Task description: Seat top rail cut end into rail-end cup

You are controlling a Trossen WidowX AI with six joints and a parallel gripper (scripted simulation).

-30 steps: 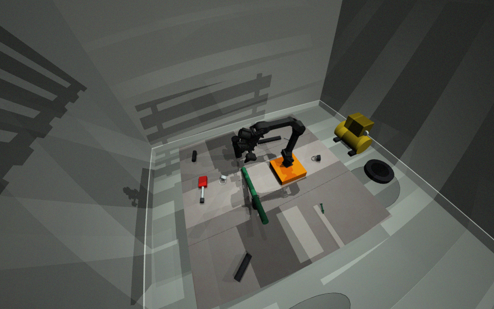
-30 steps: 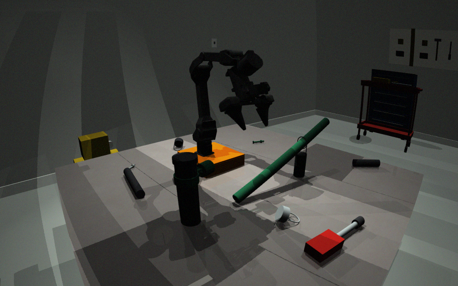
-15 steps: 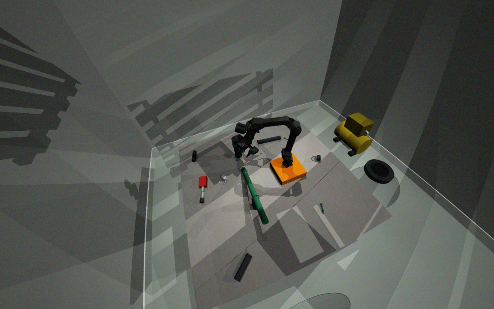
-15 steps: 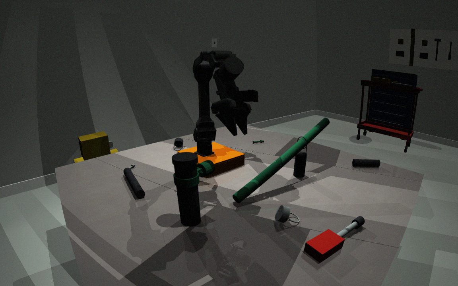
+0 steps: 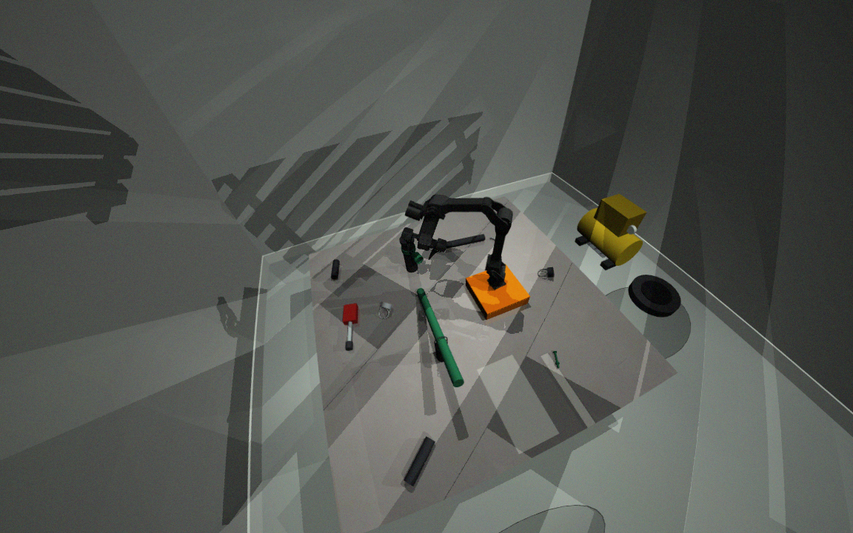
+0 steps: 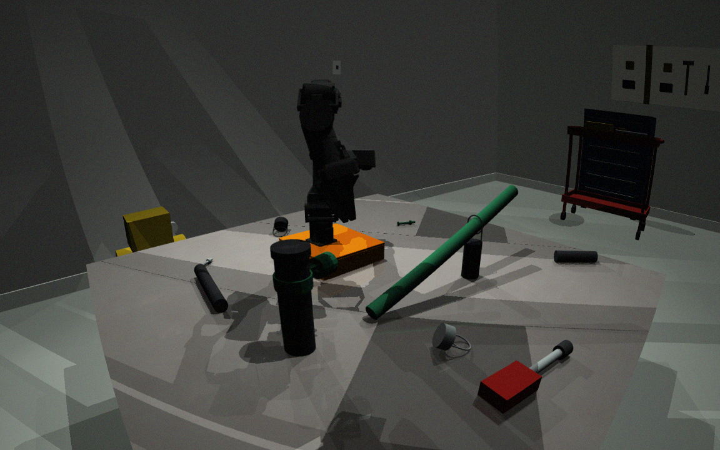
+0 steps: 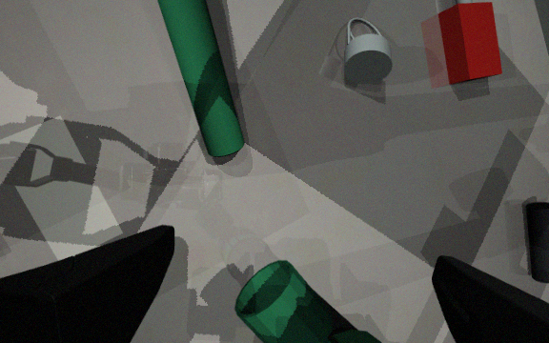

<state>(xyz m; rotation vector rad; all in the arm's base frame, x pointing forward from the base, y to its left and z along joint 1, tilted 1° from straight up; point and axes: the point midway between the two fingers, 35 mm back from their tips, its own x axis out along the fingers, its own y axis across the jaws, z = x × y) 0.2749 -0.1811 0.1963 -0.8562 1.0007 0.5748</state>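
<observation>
Now: the green rail-end cup 1 cm behind my gripper tip, 7 cm to the right of it and 7 cm below it.
</observation>
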